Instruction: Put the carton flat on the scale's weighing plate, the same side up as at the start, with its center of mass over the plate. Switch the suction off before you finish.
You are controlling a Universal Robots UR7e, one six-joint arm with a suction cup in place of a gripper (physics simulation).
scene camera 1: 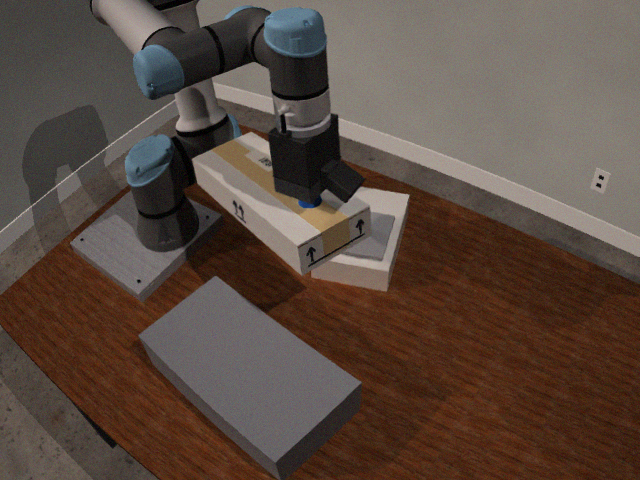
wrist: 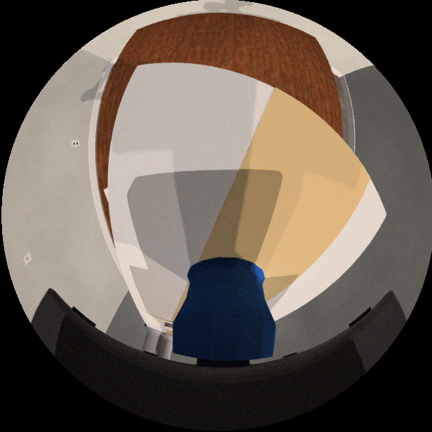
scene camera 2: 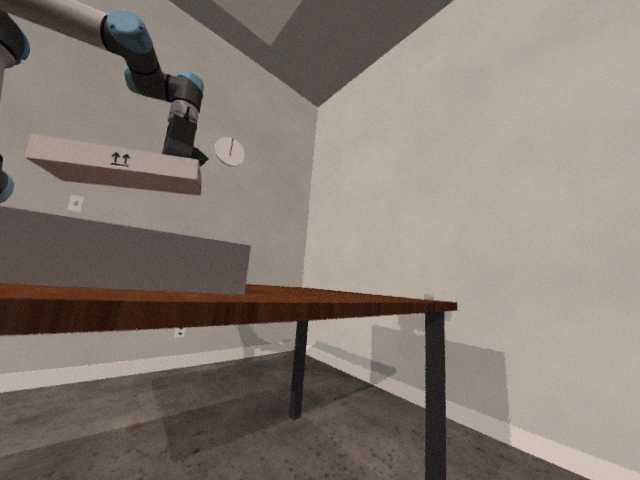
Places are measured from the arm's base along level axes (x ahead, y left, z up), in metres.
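Pixels of known places: hand, its tool point: (scene camera 1: 311, 206); arm's base, origin of its link: (scene camera 1: 168, 228).
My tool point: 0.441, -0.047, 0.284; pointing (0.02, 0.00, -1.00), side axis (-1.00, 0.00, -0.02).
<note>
Ahead of a thing's pixels: the offset from my tool point to its middle, as dx, dy, dz. Level surfaces: height alone.
My suction cup (scene camera 1: 310, 202) (scene camera 2: 174, 156) (wrist: 225, 290) is blue and is attached to the top of the carton {-0.092, +0.024, -0.025} (scene camera 1: 268, 237) (scene camera 2: 144, 167) (wrist: 200, 120), near one end. The carton is long and white with tan tape. It is held in the air, looks about level, and its printed arrows point up. In scene camera 1 its near end overlaps the left part of the white scale {-0.045, +0.249, -0.278} (scene camera 1: 356, 276) and hides part of the grey weighing plate {-0.034, +0.210, -0.243} (scene camera 1: 381, 237). Its long far part extends toward the arm's base. The gap between carton and plate cannot be judged. The scale does not show in scene camera 2.
A large grey block {-0.041, -0.179, -0.267} (scene camera 1: 248, 372) (scene camera 2: 124, 253) lies on the wooden table {dz -0.317} (scene camera 1: 491, 335) (scene camera 2: 336, 297), on the near side of the scale. The arm's base plate (scene camera 1: 108, 248) is at the left. Walls stand behind the table.
</note>
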